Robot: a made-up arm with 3 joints.
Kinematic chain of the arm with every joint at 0, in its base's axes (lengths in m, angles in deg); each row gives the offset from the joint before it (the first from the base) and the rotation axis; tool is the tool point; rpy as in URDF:
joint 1: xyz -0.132 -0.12 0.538 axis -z
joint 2: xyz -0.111 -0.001 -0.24 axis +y
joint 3: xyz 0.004 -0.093 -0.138 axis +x
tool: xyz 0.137 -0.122 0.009 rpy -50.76 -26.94 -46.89
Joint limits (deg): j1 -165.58..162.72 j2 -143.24..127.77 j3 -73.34..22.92
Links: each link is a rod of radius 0.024 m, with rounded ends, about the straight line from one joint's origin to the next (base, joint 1, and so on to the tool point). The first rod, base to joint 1, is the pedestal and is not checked.
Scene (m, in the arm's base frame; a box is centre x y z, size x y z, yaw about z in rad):
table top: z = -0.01
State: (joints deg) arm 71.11 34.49 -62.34
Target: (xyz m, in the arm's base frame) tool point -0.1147 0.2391 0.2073
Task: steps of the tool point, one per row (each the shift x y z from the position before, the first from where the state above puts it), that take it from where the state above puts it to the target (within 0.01 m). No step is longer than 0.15 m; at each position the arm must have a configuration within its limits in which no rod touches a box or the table.
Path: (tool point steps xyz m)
1: -0.0342 0.0653 -0.0319
2: -0.0071 0.0895 -0.0200
3: 0.0302 0.0985 -0.0017
4: 0.0689 0.0872 0.0205
5: 0.0975 0.0559 0.0435

